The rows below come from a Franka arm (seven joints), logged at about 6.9 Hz.
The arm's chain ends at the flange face. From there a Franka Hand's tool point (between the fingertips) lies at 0.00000 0.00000 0.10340 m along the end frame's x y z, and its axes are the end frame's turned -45 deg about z.
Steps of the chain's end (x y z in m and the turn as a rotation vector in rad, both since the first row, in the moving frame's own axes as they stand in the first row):
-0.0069, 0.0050, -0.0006, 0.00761, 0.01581, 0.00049
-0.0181, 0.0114, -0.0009, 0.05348, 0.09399, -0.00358
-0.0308, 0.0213, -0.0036, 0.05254, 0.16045, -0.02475
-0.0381, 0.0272, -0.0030, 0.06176, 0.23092, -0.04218
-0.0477, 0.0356, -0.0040, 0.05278, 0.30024, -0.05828
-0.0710, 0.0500, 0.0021, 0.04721, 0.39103, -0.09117
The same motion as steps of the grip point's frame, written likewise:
-0.0067, -0.0007, -0.0006, -0.00580, 0.01656, 0.00049
-0.0101, -0.0018, -0.0015, -0.02864, 0.10428, -0.00358
-0.0212, 0.0009, -0.0051, -0.07630, 0.15061, -0.02475
-0.0247, 0.0041, -0.0059, -0.11961, 0.20696, -0.04218
-0.0330, 0.0085, -0.0088, -0.17498, 0.24962, -0.05828
-0.0533, 0.0082, -0.0058, -0.24312, 0.30988, -0.09117

